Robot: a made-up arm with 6 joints.
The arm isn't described. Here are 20 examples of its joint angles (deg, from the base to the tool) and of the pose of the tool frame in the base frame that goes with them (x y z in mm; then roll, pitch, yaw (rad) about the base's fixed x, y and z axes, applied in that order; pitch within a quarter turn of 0, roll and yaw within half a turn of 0).
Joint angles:
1: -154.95 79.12 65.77 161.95 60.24 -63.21
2: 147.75 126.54 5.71 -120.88 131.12 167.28
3: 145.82 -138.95 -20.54 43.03 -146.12 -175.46
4: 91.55 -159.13 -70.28 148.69 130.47 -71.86
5: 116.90 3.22 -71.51 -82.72 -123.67 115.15
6: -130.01 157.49 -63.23 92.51 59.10 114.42
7: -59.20 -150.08 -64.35 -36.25 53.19 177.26
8: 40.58 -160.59 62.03 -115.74 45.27 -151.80
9: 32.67 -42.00 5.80 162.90 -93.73 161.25
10: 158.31 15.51 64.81 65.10 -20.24 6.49
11: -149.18 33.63 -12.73 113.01 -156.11 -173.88
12: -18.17 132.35 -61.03 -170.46 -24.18 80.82
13: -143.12 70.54 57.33 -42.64 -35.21 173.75
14: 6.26 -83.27 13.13 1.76 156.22 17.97
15: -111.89 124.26 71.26 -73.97 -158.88 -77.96
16: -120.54 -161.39 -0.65 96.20 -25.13 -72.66
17: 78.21 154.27 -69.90 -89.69 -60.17 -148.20
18: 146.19 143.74 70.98 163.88 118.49 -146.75
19: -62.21 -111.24 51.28 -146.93 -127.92 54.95
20: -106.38 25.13 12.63 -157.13 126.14 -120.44
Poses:
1: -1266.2 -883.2 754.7 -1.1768 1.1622 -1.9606
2: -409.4 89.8 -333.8 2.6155 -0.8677 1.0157
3: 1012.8 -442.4 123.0 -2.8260 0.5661 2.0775
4: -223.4 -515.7 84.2 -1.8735 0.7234 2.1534
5: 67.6 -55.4 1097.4 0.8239 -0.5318 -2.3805
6: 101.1 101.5 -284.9 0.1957 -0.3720 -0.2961
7: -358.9 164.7 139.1 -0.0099 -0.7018 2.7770
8: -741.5 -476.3 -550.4 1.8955 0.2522 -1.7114
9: -514.8 -14.8 1776.5 -3.0620 -0.6341 -2.1986
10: -332.2 258.0 2126.2 -0.9630 -0.6641 2.3532
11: -888.7 -656.6 1287.8 1.3910 -0.8803 1.1631
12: 389.7 160.3 30.8 -1.5753 0.1829 2.7554
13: -1256.3 -687.2 641.0 -2.0640 0.6430 -1.9881
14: -1070.1 -396.6 1183.8 2.8165 1.2674 -3.0738
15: -423.8 -849.1 -553.5 -2.6984 -0.7548 0.6933
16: 473.4 743.5 -515.6 2.5962 -0.2582 1.4897
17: 63.8 298.5 170.1 1.7145 -0.3575 -2.9604
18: -845.1 244.9 -701.4 2.4771 -0.2068 -0.8421
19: -444.0 1341.6 491.4 -2.9843 0.9530 -0.2480
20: -6.4 -928.9 1326.5 2.5956 0.6420 1.6876
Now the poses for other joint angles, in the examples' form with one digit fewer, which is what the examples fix.
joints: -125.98 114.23 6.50 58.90 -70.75 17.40
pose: -727 -757 -379 2.570 0.166 1.904
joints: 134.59 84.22 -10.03 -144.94 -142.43 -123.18
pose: -760 447 222 -0.927 -0.853 2.911
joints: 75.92 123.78 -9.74 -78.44 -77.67 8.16
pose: 138 322 -163 -2.543 0.020 -3.094
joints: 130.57 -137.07 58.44 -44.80 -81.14 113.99
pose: 951 -808 -127 2.224 -0.687 -1.984
